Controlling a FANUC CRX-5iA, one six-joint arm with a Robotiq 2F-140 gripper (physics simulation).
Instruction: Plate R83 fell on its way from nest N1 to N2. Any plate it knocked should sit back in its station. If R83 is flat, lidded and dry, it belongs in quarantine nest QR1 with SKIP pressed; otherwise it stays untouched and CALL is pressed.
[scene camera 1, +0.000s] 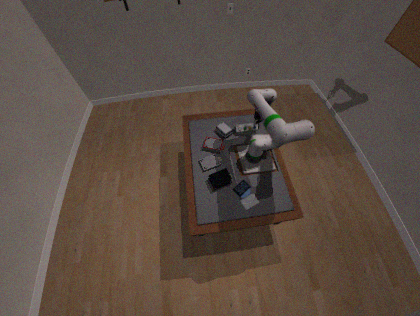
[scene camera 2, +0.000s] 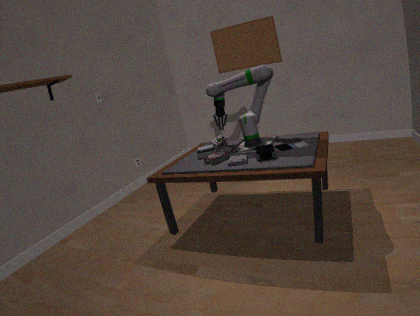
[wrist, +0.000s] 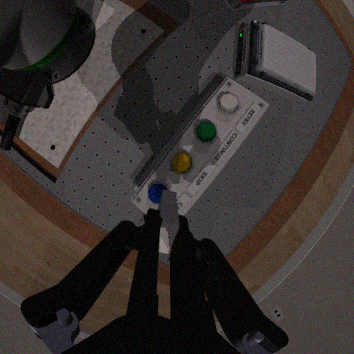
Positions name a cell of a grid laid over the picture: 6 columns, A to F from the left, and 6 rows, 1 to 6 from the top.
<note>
My gripper (wrist: C4) is shut and holds nothing. Also in view: a button box (wrist: D3).
</note>
